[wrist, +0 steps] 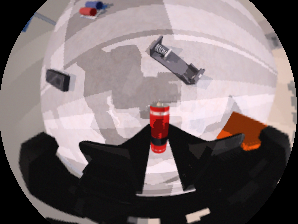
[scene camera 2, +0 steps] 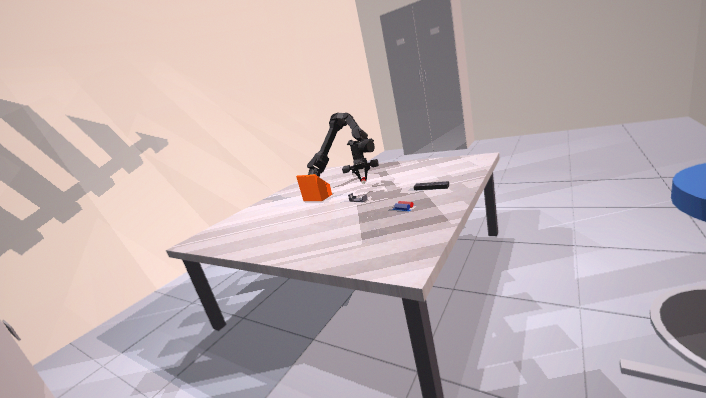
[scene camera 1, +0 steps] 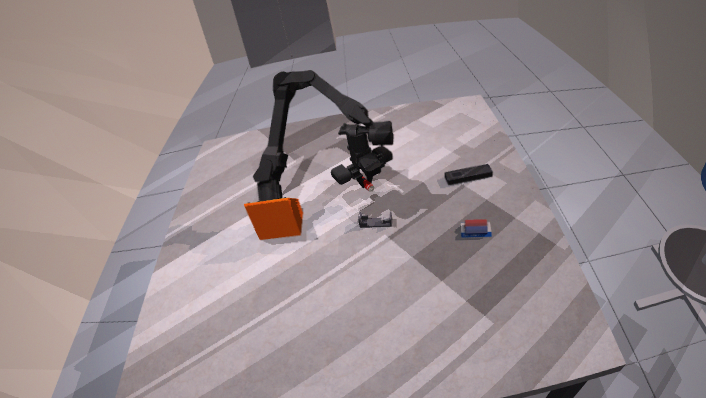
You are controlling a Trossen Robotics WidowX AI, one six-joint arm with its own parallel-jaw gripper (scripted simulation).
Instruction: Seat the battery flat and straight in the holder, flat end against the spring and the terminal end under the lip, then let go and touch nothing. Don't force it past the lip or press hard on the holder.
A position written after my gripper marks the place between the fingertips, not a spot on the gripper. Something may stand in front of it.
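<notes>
My gripper [scene camera 1: 366,185] is visible to me in scene camera 1, and in the wrist view I see the gripper [wrist: 158,126] as well. It holds a battery [wrist: 159,116].
</notes>
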